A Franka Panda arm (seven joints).
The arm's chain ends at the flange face. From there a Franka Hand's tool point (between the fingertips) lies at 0.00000 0.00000 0.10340 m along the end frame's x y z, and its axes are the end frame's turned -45 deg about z.
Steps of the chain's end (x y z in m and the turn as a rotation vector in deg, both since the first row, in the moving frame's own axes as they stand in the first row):
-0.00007, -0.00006, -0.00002, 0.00, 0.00, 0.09
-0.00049, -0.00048, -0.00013, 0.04, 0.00, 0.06
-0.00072, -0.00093, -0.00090, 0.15, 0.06, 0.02
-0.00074, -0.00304, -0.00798, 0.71, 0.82, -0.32
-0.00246, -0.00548, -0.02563, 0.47, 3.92, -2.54
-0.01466, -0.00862, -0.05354, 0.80, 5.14, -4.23
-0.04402, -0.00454, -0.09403, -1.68, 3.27, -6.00
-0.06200, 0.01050, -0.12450, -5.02, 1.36, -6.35
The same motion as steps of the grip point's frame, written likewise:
-0.00001, -0.00009, -0.00002, 0.00, 0.00, 0.09
0.00004, -0.00074, -0.00013, 0.03, 0.03, 0.06
0.00042, -0.00128, -0.00090, 0.06, 0.15, 0.02
0.00358, -0.00254, -0.00800, -0.08, 1.08, -0.32
0.00783, -0.00134, -0.02588, -2.44, 3.10, -2.54
0.00350, -0.01122, -0.05397, -3.07, 4.20, -4.23
-0.02556, -0.02814, -0.09424, -3.50, 1.12, -6.00
-0.05547, -0.02804, -0.12493, -4.51, -2.59, -6.35

